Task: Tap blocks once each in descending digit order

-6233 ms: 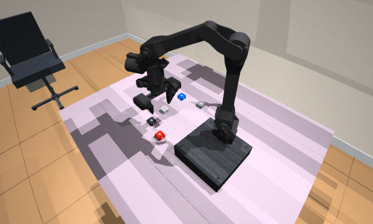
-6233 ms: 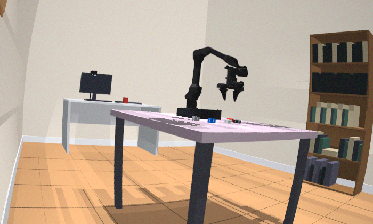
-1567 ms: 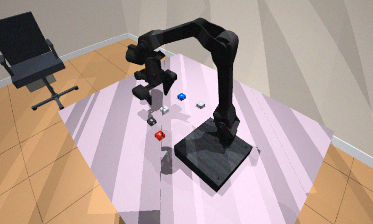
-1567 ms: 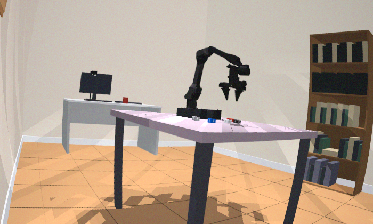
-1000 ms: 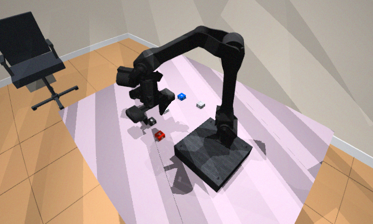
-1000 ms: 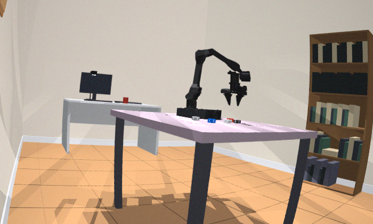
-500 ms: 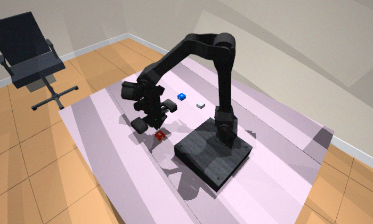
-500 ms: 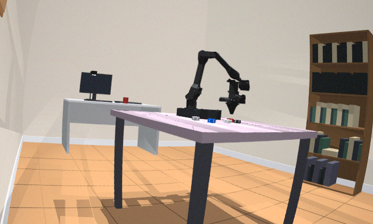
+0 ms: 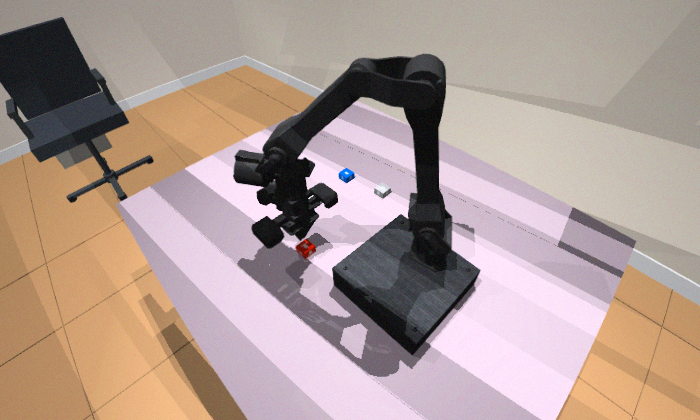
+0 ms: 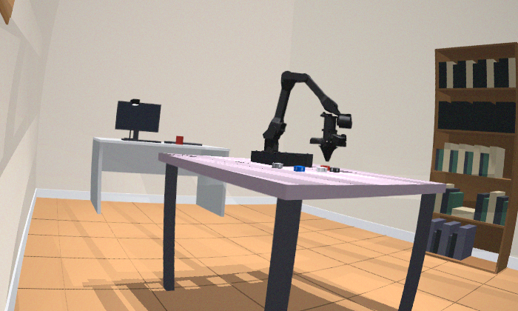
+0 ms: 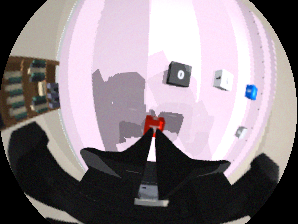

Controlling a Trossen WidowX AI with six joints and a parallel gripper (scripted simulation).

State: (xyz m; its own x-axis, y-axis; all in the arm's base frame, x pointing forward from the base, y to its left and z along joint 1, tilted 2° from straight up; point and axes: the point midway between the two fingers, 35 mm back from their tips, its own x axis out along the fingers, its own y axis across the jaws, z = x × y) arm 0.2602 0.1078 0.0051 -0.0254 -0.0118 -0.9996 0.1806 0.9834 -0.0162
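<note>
Right now the red block is 30 mm below my gripper tip and 10 mm behind it. From my gripper tip the other things lie so: blue block 260 mm to the right, 60 mm ahead, 30 mm below; then white block 140 mm to the right, 80 mm ahead, 30 mm below; then black block 80 mm ahead, 40 mm to the right, 30 mm below.
</note>
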